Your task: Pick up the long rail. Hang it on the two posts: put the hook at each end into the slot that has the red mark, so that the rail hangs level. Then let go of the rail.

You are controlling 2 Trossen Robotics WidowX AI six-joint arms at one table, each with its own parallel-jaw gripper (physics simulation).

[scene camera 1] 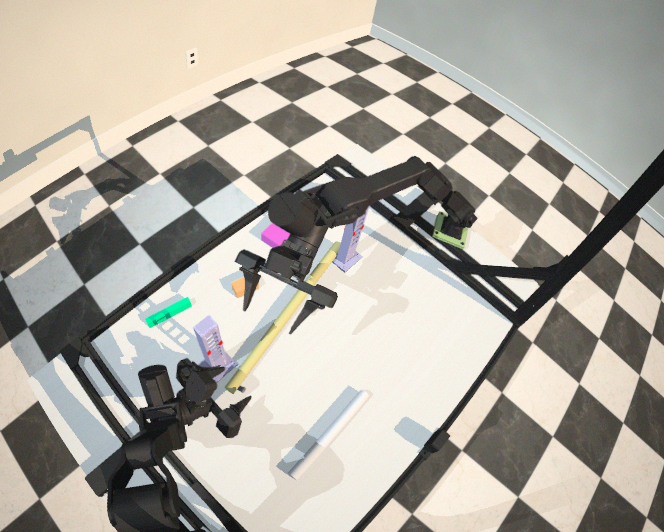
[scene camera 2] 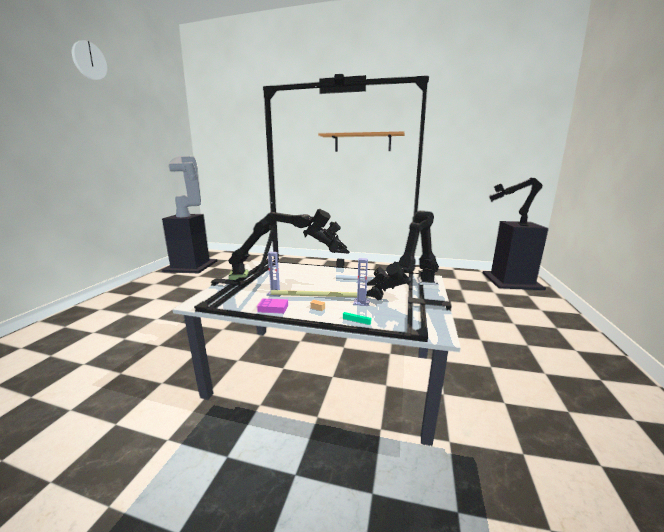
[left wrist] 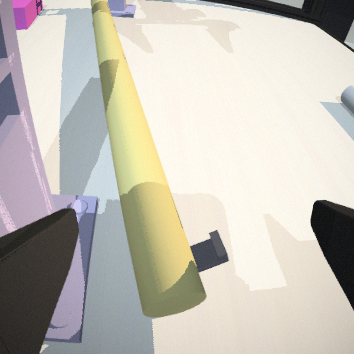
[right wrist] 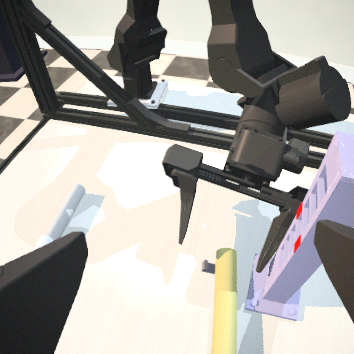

My right gripper is open, with nothing in its grasp. Also in view: a long yellow rail. I also see my left gripper.
My left gripper is seen too in the left wrist view and in the right wrist view. My right gripper is seen too in the right wrist view.
